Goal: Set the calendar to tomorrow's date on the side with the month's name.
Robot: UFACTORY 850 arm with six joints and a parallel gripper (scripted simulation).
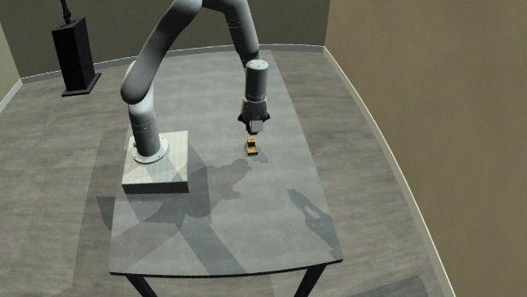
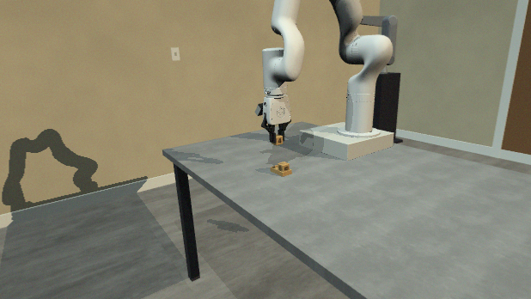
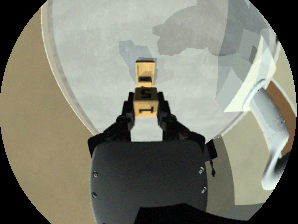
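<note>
My hand is 13 cm above the small wooden calendar tray and 2 cm to the right of it.
</note>
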